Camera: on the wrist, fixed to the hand. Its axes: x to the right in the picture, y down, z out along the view.
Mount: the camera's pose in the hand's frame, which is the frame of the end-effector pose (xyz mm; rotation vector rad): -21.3 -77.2 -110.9 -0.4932 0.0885 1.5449
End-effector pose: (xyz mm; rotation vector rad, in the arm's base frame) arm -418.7 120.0 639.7 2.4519 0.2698 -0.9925
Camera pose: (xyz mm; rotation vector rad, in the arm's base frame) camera -394.2 242.2 696.1 1.4920 -1.0652 -0.0630
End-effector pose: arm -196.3 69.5 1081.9 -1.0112 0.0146 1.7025
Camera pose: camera -67.0 30.6 1060.1 1.2181 -0.4504 -2.3809
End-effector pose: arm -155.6 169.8 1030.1 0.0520 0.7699 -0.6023
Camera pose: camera -279.1 144.7 977.0 0.1919 0.7209 1.0577
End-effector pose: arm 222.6 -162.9 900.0 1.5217 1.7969 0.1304
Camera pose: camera 94.3 -161.0 947.4 2.1185 0.2004 1.2482
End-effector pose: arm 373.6 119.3 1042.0 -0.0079 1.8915 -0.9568
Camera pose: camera 270.7 142.0 1129.2 1.0366 1.5071 0.5572
